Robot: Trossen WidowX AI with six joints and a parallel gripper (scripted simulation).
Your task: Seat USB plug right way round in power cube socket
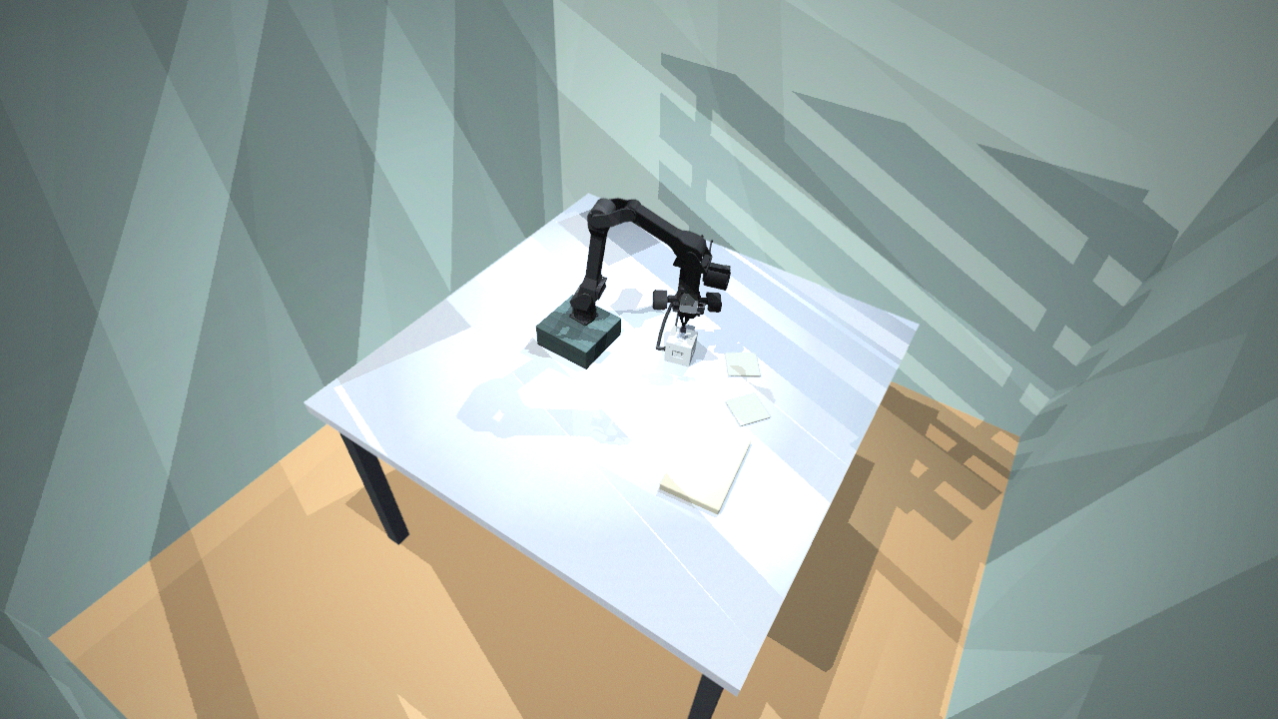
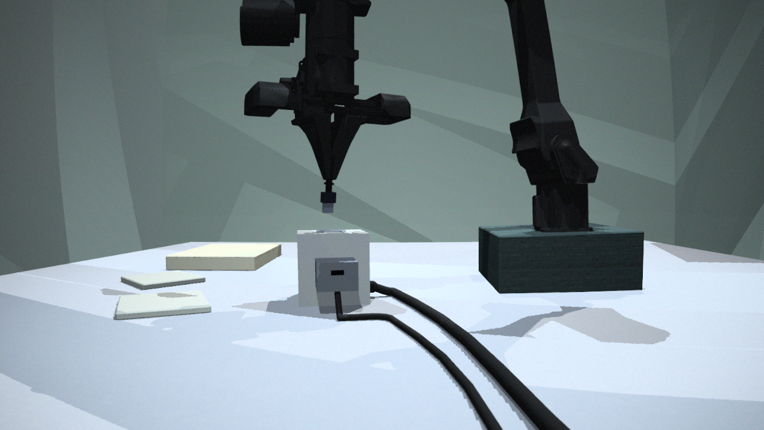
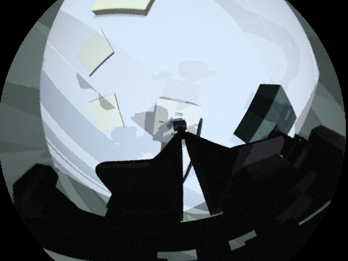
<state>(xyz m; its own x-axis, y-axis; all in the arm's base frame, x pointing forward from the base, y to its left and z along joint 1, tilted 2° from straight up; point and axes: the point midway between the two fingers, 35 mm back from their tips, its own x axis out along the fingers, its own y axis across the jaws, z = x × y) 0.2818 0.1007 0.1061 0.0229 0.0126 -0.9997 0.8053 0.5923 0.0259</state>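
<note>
Right now the black USB plug is 2 cm below my gripper tip. Round my gripper tip: cream pad (28 cm ahead, 28 cm to the right, 12 cm below); USB socket (1 cm to the left, 7 cm below).
</note>
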